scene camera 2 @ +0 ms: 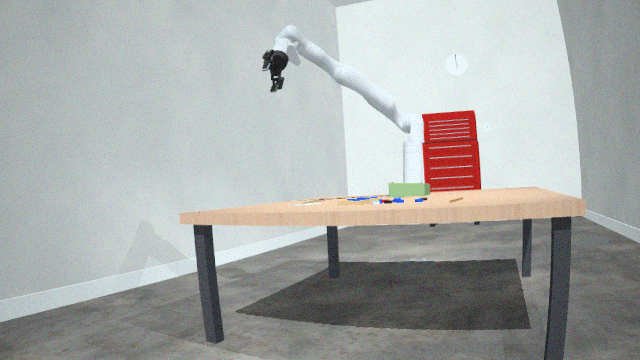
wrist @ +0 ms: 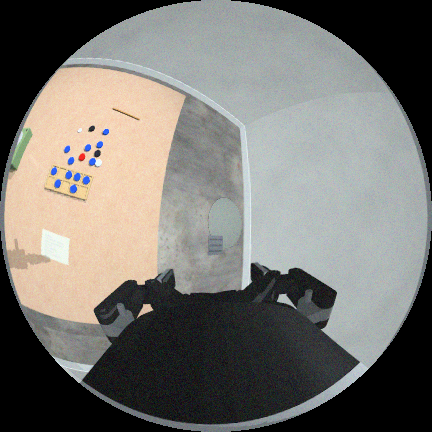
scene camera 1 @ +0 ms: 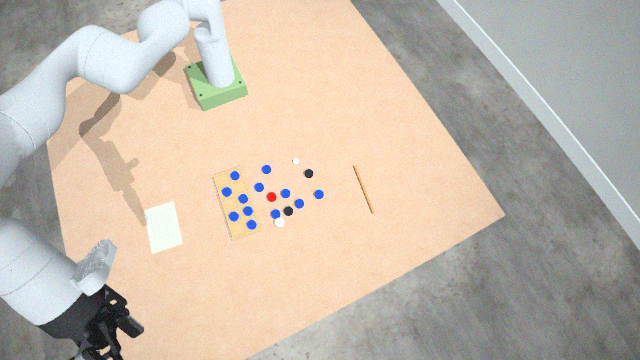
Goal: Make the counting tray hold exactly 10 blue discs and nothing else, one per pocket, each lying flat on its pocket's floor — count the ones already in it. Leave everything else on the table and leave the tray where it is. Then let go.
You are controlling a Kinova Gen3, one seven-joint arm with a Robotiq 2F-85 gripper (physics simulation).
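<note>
The tan counting tray (scene camera 1: 219, 180) (wrist: 83, 193) has two rows of pockets. Two blue discs (scene camera 1: 226, 191) (scene camera 1: 233, 216) are in its row nearer the paper; several more, such as this blue disc (scene camera 1: 243, 198) (wrist: 68, 175), are in the other row. At this size I cannot tell whether all lie flat. Several loose blue discs, including one blue disc (scene camera 1: 266, 169) (wrist: 67, 149) and another blue disc (scene camera 1: 319, 194) (wrist: 106, 132), lie beyond the tray. My gripper (scene camera 1: 116, 344) (scene camera 2: 270, 75) (wrist: 212, 274) is open and empty, high above the table and away from the tray.
A red disc (scene camera 1: 271, 197), black discs (scene camera 1: 309, 173) (scene camera 1: 288, 211) and white discs (scene camera 1: 296, 161) (scene camera 1: 279, 222) lie among the loose blue ones. A thin wooden stick (scene camera 1: 363, 190), a paper sheet (scene camera 1: 164, 227) and the arm's green base (scene camera 1: 226, 99) are also on the table.
</note>
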